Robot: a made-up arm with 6 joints. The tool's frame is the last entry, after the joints.
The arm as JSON. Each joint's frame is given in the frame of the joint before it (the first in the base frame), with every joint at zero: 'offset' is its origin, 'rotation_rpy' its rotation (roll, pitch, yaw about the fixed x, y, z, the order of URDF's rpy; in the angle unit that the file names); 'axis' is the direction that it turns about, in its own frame. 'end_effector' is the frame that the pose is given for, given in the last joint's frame.
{
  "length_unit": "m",
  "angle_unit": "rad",
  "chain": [
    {
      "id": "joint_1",
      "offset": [
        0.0,
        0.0,
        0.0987
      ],
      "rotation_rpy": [
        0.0,
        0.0,
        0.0
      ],
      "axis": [
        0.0,
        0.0,
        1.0
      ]
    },
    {
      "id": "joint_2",
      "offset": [
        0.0,
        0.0,
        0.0
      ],
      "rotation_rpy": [
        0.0,
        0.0,
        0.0
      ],
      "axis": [
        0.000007,
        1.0,
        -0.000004
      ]
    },
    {
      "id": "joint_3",
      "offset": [
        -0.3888,
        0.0,
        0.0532
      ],
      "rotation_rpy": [
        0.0,
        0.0,
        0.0
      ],
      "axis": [
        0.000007,
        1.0,
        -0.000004
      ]
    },
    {
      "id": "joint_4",
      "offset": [
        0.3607,
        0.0,
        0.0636
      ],
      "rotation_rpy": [
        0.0,
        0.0,
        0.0
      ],
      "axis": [
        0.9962,
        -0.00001,
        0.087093
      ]
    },
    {
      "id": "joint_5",
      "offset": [
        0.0,
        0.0,
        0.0
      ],
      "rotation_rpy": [
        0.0,
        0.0,
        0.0
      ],
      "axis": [
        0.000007,
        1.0,
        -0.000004
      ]
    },
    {
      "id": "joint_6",
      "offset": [
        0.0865,
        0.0,
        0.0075
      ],
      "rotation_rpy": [
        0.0,
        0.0,
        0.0
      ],
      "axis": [
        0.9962,
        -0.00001,
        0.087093
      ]
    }
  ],
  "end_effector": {
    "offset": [
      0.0,
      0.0,
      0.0
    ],
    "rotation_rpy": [
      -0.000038,
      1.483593,
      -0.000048
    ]
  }
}
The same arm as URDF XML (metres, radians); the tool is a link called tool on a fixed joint. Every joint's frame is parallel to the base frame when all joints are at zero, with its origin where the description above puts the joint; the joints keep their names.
<robot name="arm">
<joint name="tool_joint" type="fixed"><parent link="link6"/><child link="tool"/><origin xyz="0.0000 0.0000 0.0000" rpy="0.0000 1.4836 0.0000"/></joint>
<joint name="joint_6" type="continuous"><parent link="link5"/><child link="link6"/><origin xyz="0.0865 0.0000 0.0075" rpy="0.0000 0.0000 0.0000"/><axis xyz="0.9962 0 0.0871"/></joint>
<joint name="joint_5" type="continuous"><parent link="link4"/><child link="link5"/><origin xyz="0.0000 0.0000 0.0000" rpy="0.0000 0.0000 0.0000"/><axis xyz="0 1 0"/></joint>
<joint name="joint_4" type="continuous"><parent link="link3"/><child link="link4"/><origin xyz="0.3607 0.0000 0.0636" rpy="0.0000 0.0000 0.0000"/><axis xyz="0.9962 0 0.0871"/></joint>
<joint name="joint_3" type="continuous"><parent link="link2"/><child link="link3"/><origin xyz="-0.3888 0.0000 0.0532" rpy="0.0000 0.0000 0.0000"/><axis xyz="0 1 0"/></joint>
<joint name="joint_2" type="continuous"><parent link="link1"/><child link="link2"/><origin xyz="0.0000 0.0000 0.0000" rpy="0.0000 0.0000 0.0000"/><axis xyz="0 1 0"/></joint>
<joint name="joint_1" type="continuous"><parent link="base_link"/><child link="link1"/><origin xyz="0.0000 0.0000 0.0987" rpy="0.0000 0.0000 0.0000"/><axis xyz="0 0 1"/></joint>
<link name="base_link"/>
<link name="link1"/>
<link name="link2"/>
<link name="link3"/>
<link name="link4"/>
<link name="link5"/>
<link name="link6"/>
<link name="tool"/>
</robot>

